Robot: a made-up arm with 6 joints.
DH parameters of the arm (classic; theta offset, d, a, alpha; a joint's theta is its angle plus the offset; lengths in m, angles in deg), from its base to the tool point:
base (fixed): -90 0.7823 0.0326 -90
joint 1: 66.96 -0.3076 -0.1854 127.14
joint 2: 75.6 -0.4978 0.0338 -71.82
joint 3: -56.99 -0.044 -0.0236 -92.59
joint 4: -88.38 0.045 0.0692 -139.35
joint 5: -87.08 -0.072 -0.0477 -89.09
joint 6: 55.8 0.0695 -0.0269 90
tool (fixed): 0 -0.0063 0 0
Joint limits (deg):
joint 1: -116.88..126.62
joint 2: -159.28..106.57
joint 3: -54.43..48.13
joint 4: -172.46..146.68
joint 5: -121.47..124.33
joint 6: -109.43..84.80
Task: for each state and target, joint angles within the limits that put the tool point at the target. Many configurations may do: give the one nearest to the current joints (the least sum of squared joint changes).
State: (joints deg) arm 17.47 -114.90 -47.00 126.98 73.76 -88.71
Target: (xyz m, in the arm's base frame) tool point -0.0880 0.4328 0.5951
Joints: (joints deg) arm -11.69 -148.84 -29.51 105.91 122.62 -82.69
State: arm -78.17 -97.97 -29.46 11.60 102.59 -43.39
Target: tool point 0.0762 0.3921 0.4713
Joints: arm -29.30 -92.94 -9.72 11.45 87.97 -46.03
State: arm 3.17 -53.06 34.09 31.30 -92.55 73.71
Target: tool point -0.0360 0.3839 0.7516
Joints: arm 17.80 -85.96 -1.40 52.94 -89.46 68.98
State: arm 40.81 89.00 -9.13 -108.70 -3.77 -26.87
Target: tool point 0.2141 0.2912 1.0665
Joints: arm 42.29 84.35 -9.68 -127.33 3.94 -29.60
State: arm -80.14 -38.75 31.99 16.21 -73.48 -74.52
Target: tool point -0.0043 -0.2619 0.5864
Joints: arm -115.74 -67.01 -18.38 55.88 -75.37 -68.56
